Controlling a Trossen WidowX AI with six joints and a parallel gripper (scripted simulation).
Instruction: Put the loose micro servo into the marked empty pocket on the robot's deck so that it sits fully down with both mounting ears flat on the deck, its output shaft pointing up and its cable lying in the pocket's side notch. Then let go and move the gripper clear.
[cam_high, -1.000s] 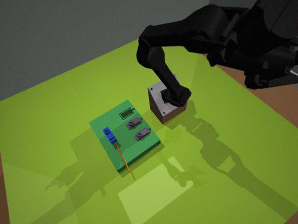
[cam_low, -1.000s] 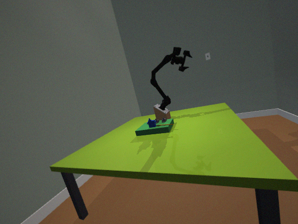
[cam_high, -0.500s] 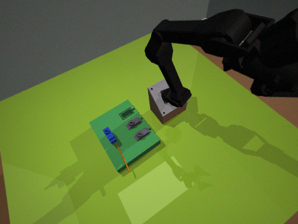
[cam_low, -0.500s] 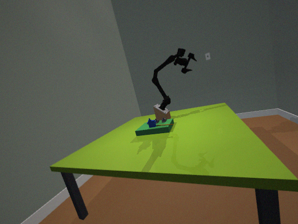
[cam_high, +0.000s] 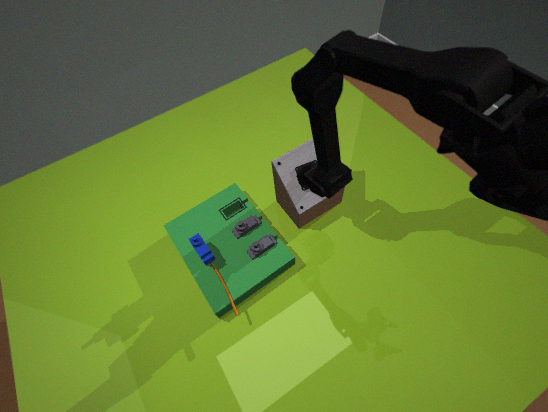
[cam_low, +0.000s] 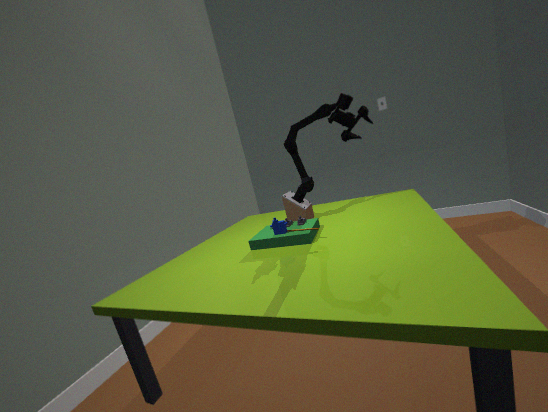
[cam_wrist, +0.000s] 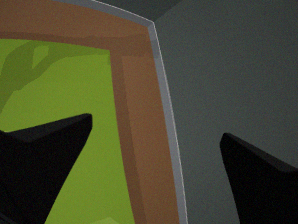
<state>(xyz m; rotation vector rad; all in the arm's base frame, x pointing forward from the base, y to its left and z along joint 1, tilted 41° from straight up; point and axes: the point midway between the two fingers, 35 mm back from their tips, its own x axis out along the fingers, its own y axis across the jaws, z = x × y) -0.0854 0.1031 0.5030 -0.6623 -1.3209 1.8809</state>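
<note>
The green deck lies 44 cm ahead of my gripper tip, 40 cm to the right of it and 40 cm below it.
</note>
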